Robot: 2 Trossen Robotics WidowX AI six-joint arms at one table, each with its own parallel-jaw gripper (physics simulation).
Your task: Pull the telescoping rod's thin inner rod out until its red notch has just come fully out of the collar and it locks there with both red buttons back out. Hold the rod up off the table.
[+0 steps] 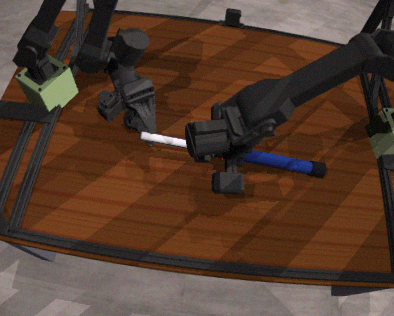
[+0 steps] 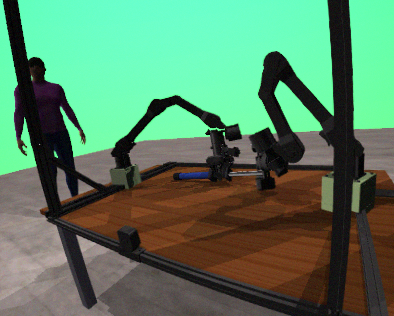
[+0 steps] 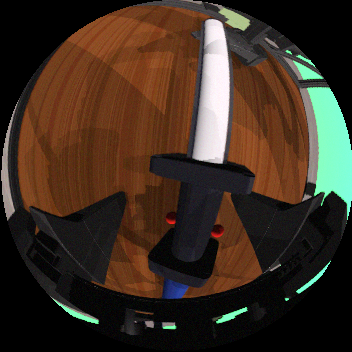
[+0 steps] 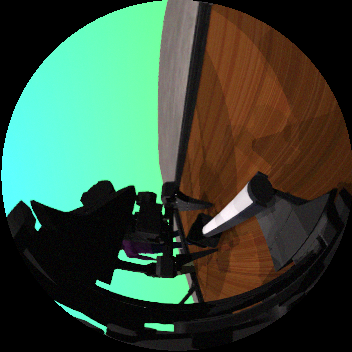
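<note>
The telescoping rod lies across the middle of the wooden table (image 1: 133, 200). Its blue outer tube (image 1: 280, 161) (image 2: 192, 175) (image 3: 174, 288) ends in a black cap (image 1: 318, 169). Its white inner rod (image 1: 164, 138) (image 2: 246, 173) (image 3: 211, 98) (image 4: 230, 211) sticks out the other way. My left gripper (image 1: 224, 158) (image 2: 220, 175) (image 3: 178, 194) is open and straddles the black collar (image 3: 194, 226). Both red buttons (image 3: 171, 217) (image 3: 217, 230) stand out, clear of the fingers. My right gripper (image 1: 147, 135) (image 2: 263, 175) (image 4: 192, 189) is open around the inner rod's tip (image 4: 260, 188), which lies close to one finger.
Green arm bases (image 1: 58, 88) (image 2: 125, 176) (image 2: 332, 192) stand at the table's ends. A small black box (image 1: 233, 16) (image 2: 128, 239) sits on the table's black rim. A black frame post (image 2: 341, 157) stands in front at the right. A person (image 2: 51, 119) stands beyond the left end.
</note>
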